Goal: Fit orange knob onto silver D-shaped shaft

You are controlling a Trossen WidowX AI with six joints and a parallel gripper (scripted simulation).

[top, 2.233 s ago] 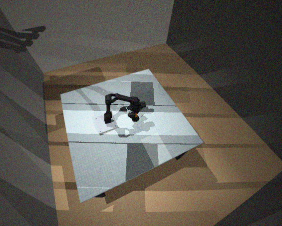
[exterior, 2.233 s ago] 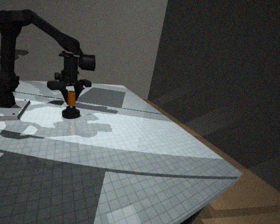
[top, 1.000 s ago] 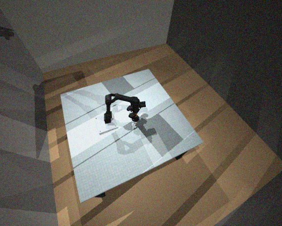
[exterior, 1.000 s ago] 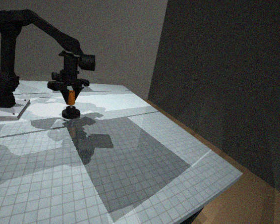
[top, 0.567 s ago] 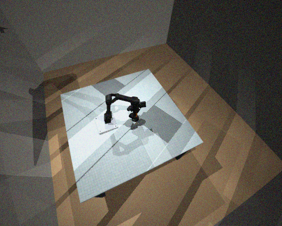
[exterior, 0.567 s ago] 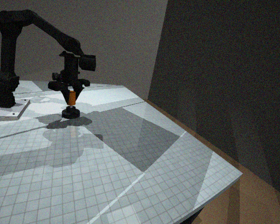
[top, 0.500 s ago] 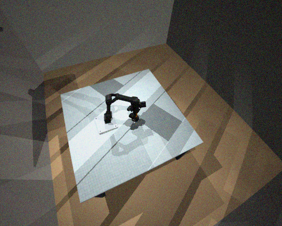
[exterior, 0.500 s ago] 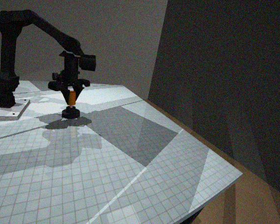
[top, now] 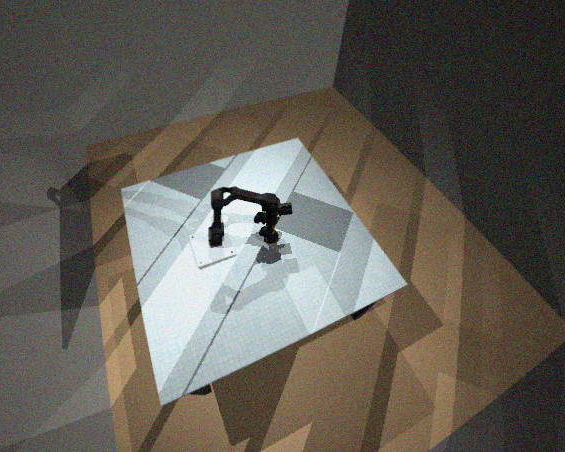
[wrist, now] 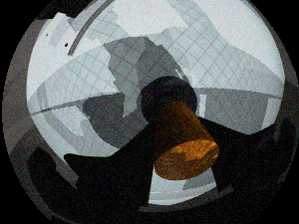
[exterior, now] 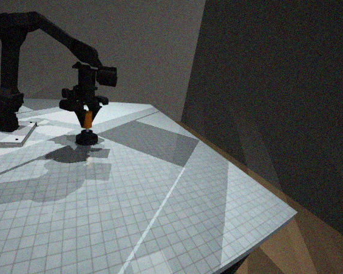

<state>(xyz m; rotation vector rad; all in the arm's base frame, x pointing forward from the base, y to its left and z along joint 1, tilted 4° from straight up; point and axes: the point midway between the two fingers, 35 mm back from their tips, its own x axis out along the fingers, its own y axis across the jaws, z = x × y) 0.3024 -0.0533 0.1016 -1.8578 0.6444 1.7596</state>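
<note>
My gripper tip is 3 cm below the orange knob. From my gripper tip the other things lie so: dark round pedestal: 4 cm below.
</note>
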